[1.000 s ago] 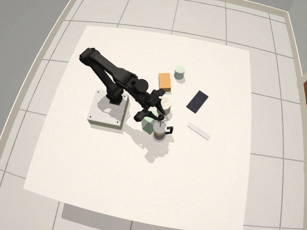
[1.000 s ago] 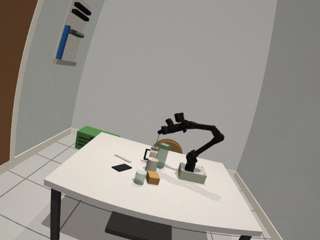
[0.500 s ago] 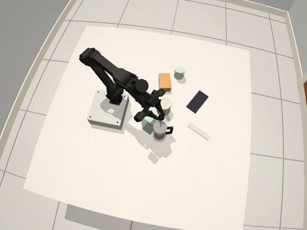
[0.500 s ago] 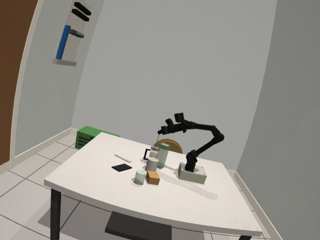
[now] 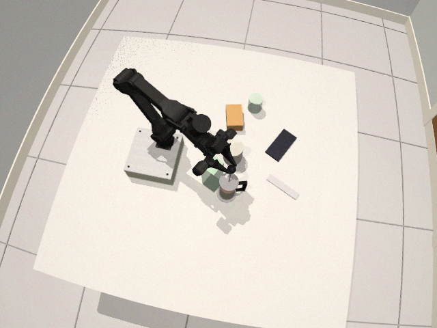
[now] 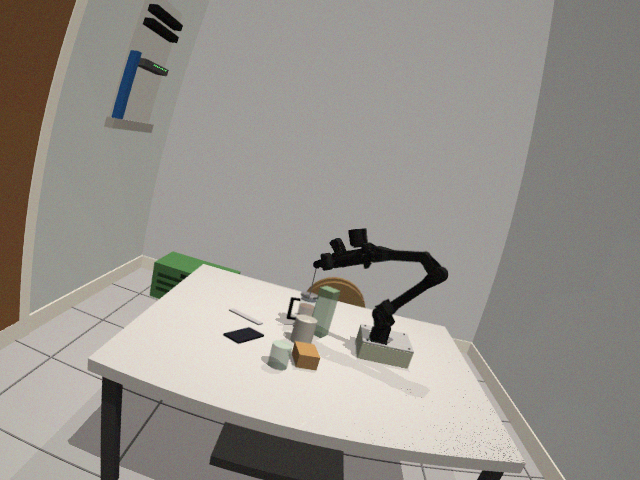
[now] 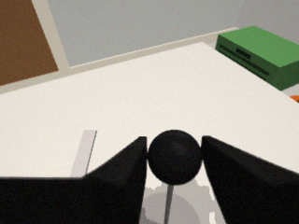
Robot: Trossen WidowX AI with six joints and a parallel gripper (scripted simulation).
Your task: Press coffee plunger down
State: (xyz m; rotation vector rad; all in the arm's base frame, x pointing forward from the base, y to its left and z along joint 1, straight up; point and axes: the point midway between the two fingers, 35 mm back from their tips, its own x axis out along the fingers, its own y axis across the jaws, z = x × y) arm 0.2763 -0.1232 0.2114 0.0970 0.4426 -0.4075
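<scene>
The glass coffee press lies 1 cm ahead of my gripper tip, 1 cm to the left of it and 14 cm below it. Round my gripper tip: pale green box (8 cm behind, 4 cm to the left, 17 cm below).
</scene>
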